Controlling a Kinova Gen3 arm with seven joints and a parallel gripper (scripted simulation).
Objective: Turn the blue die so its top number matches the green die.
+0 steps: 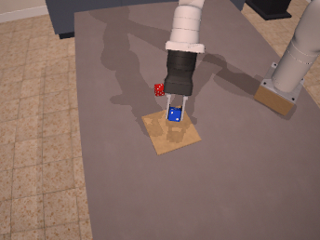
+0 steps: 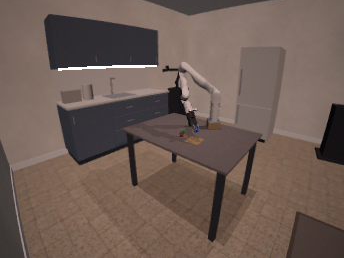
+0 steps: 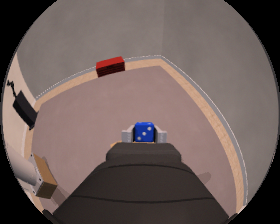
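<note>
Now: hand 1 cm past the tan mat, 2 cm to the left of it and 11 cm above it. Round my hand: blue die (right at my hand); then red die (3 cm behind, 17 cm to the right, 10 cm below); then green die (9 cm behind, 20 cm to the right, 10 cm below).
</note>
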